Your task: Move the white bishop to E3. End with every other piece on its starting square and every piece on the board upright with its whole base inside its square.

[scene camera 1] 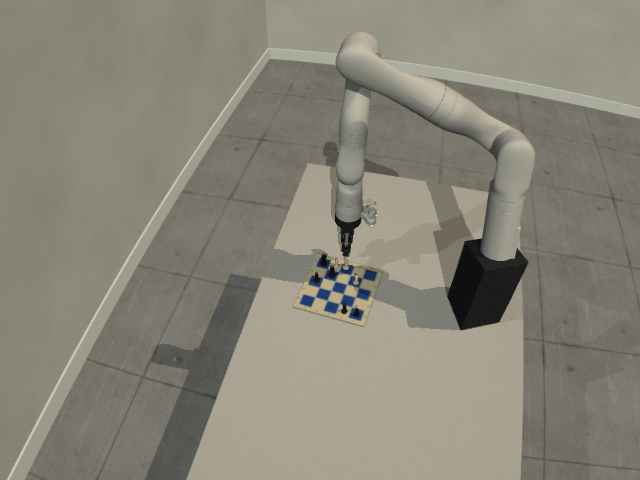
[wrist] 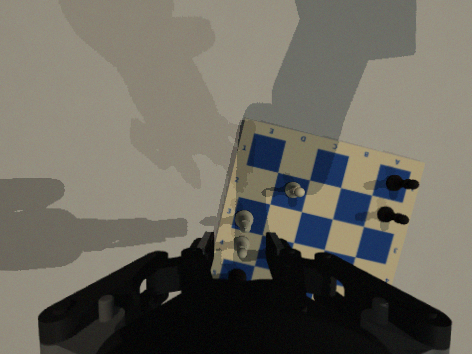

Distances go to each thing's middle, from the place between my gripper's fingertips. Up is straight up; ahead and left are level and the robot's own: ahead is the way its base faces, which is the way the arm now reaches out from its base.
Right now my hand is 9 cm to the right of the chessboard [scene camera 1: 326,298] and 8 cm above it.
